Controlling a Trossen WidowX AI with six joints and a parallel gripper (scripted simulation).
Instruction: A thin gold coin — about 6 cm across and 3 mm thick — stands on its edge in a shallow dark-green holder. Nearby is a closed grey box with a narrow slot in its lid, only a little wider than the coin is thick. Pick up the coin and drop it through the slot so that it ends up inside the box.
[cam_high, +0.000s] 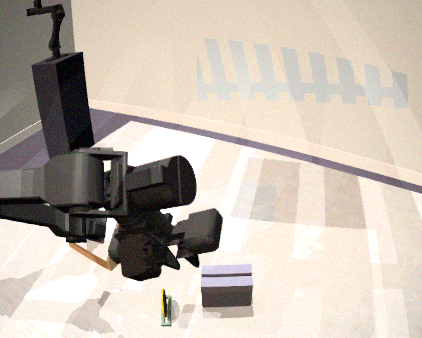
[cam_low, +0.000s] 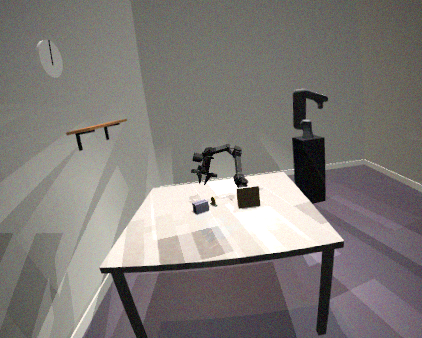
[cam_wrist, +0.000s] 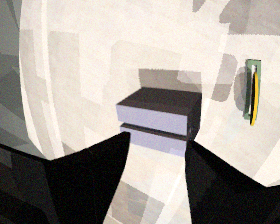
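Now: gripper tip 6 cm past the gold coin and 14 cm above it.
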